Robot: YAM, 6 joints.
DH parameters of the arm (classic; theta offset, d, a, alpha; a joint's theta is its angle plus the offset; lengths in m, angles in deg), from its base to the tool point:
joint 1: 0 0.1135 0.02 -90
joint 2: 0 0 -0.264 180
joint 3: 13.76 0 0.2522 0
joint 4: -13.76 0 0.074 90
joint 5: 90 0 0 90
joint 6: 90 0.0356 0 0
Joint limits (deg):
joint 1: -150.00..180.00
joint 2: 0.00..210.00
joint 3: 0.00..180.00
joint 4: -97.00..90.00
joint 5: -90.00..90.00
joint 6: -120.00..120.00
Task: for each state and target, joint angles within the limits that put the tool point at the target. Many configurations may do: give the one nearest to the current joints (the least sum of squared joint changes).
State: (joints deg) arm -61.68 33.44 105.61 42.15 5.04 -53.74
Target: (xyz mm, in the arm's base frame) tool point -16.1 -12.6 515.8
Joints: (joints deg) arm -65.94 28.49 60.85 33.63 33.87 -53.74
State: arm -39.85 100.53 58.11 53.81 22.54 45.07
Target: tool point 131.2 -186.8 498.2
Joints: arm -51.16 68.79 66.01 61.17 24.86 45.07
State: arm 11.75 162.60 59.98 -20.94 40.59 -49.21
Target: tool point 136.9 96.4 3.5
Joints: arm 42.76 128.51 37.38 -45.09 38.51 -49.21
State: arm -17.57 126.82 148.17 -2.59 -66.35 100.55
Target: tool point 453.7 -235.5 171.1
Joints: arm -31.18 135.39 106.93 -19.16 -69.73 100.55
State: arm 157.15 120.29 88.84 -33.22 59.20 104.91
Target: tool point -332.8 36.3 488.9
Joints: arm 179.02 91.53 108.83 -28.97 59.24 104.91
